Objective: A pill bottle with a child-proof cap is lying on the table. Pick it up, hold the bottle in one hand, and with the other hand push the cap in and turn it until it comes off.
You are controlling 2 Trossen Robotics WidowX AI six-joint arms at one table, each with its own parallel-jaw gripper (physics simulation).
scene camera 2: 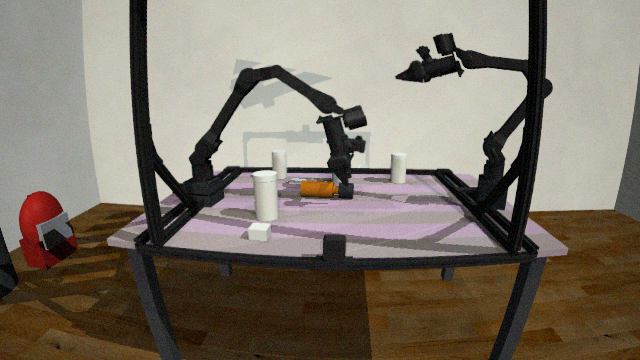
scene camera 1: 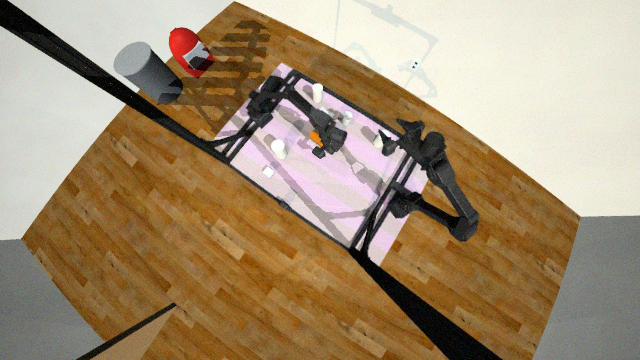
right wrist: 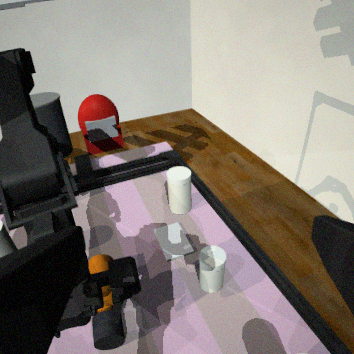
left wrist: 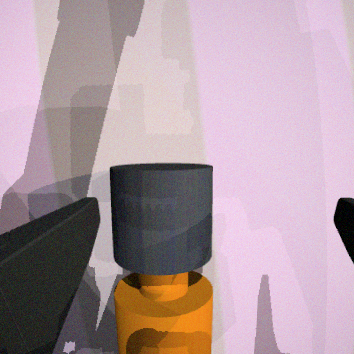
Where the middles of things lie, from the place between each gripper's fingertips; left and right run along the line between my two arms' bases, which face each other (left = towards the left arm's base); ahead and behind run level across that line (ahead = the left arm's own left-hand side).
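Scene:
Dark cap (left wrist: 161, 213): 7 cm behind my right hand, 18 cm to the left of it, 37 cm below it. Orange pill bottle (left wrist: 179, 306): 6 cm behind my right hand, 24 cm to the left of it, 37 cm below it. Flat white card (right wrist: 172, 240): 11 cm ahead of my right hand, 34 cm to the left of it, 39 cm below it.
The dark cap is 20 mm ahead of my left hand, 10 mm to the left of it and 40 mm below it. Relative to my left hand, the orange pill bottle is 40 mm ahead, 70 mm to the left and 40 mm below; the flat white card is 210 mm ahead, 160 mm to the left and 60 mm below.

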